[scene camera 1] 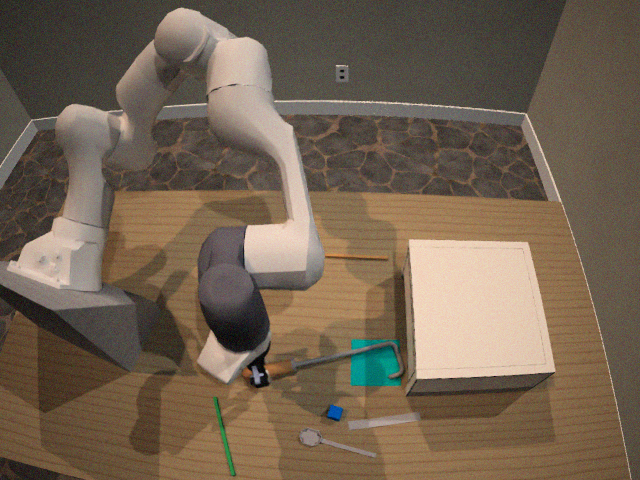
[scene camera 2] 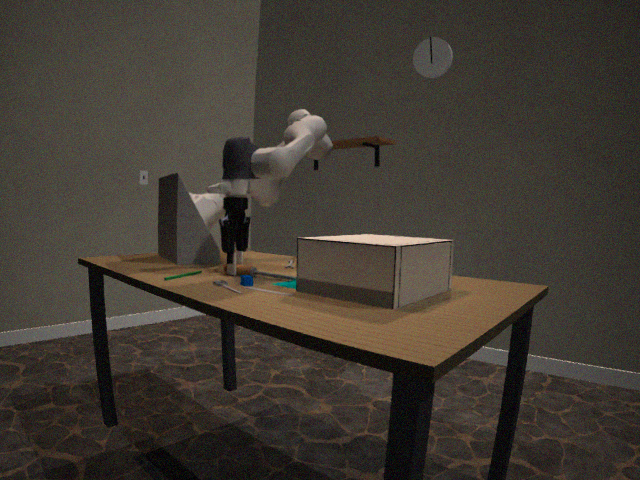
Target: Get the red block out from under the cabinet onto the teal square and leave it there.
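Note:
My gripper (scene camera 1: 259,376) (scene camera 2: 235,269) points down and is shut on the wooden handle of a hooked metal rod (scene camera 1: 330,357) (scene camera 2: 273,274). The rod reaches right across the teal square (scene camera 1: 364,372) (scene camera 2: 285,284), and its bent end lies over the square's right part, close to the cabinet's left side. The cabinet (scene camera 1: 475,310) (scene camera 2: 346,266) is a pale box at the right of the table in scene camera 1. The red block does not show in either view; the space under the cabinet is hidden by its top and walls.
A blue block (scene camera 1: 334,412) (scene camera 2: 246,280) lies below and left of the square. Near it are a clear strip (scene camera 1: 384,421) and a grey spoon (scene camera 1: 311,437) (scene camera 2: 222,283). A green stick (scene camera 1: 224,436) (scene camera 2: 183,275) lies below the gripper, and an orange stick (scene camera 1: 356,256) lies farther back.

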